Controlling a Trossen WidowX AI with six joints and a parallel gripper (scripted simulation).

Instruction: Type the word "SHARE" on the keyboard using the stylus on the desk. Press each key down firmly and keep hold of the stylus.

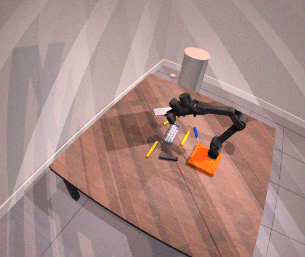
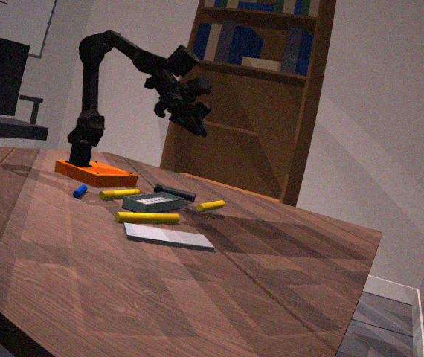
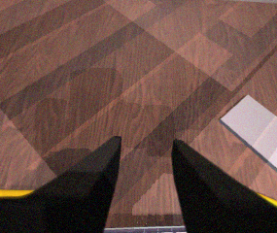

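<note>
Right now the blue stylus is 220 mm behind my gripper tip, 150 mm to the right of it and 190 mm below it. Also, from my gripper tip: flat grey slab 110 mm ahead, 210 mm to the right, 190 mm below; then dark cylinder 150 mm behind, 150 mm to the left, 180 mm below; then yellow cylinder 20 mm ahead, 160 mm to the right, 190 mm below.
</note>
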